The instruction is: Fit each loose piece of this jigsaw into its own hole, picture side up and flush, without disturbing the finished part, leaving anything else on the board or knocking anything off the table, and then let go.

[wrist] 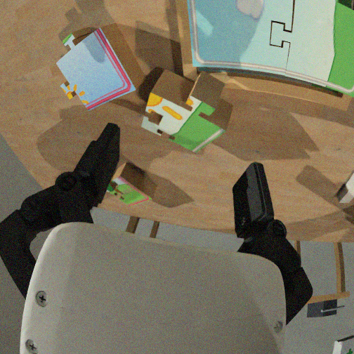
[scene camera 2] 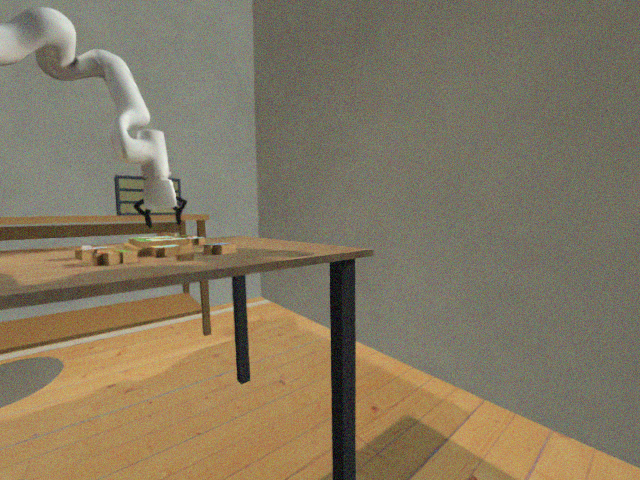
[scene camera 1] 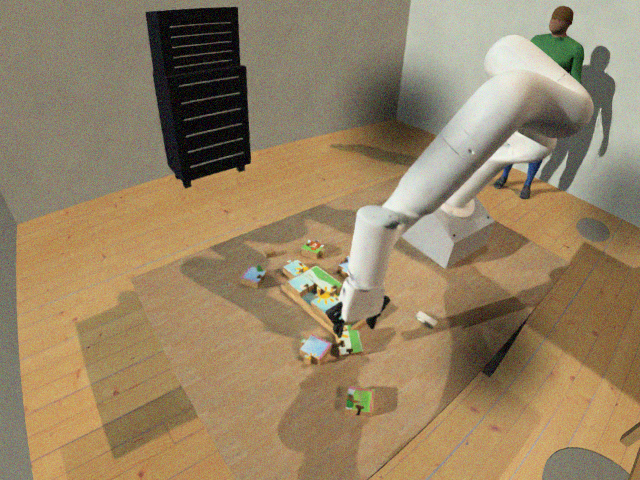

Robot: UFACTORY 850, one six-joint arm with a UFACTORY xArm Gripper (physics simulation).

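My gripper is open and empty, above the table beside the board. A white-and-green piece with orange marks lies picture side up just outside the board, below the fingers. A pale blue piece with a pink edge lies beside it. A green piece lies farther out. At the board's other end are a blue piece, a sun piece and a green-and-red piece. The arm partly hides another blue piece and the board, which has a dark opening.
A small white block lies on the table, off to the board's side. A small brown object lies near the green-and-red piece. The green piece is the loose piece nearest the table's edge in the wrist view.
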